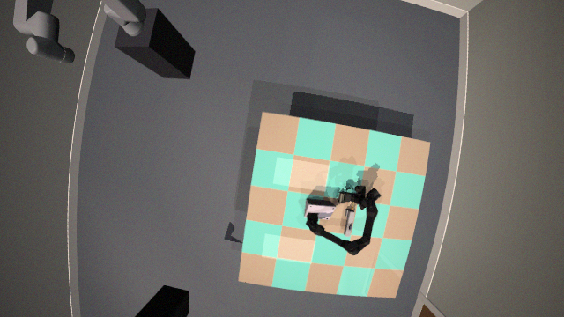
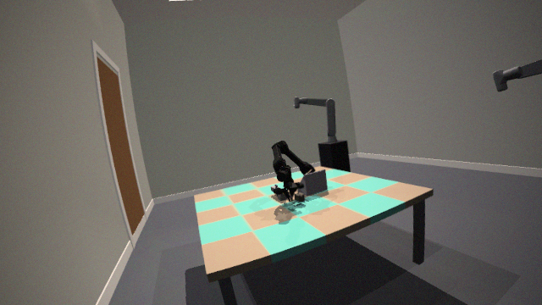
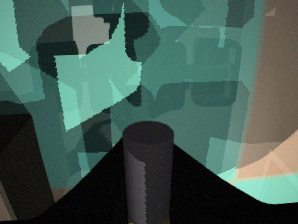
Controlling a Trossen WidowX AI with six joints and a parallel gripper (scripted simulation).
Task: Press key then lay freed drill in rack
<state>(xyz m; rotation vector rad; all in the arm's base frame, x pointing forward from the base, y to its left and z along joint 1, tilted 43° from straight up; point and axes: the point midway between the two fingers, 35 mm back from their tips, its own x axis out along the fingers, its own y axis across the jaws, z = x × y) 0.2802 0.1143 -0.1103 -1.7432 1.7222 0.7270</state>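
My gripper tip is 40 mm to the left of the drill and 30 mm below it. From my gripper tip the other things lie so: light grey fixture: 190 mm to the right, 20 mm above; dark rack: 80 mm behind, 20 mm to the right; dark key piece: 220 mm to the right, 30 mm above.
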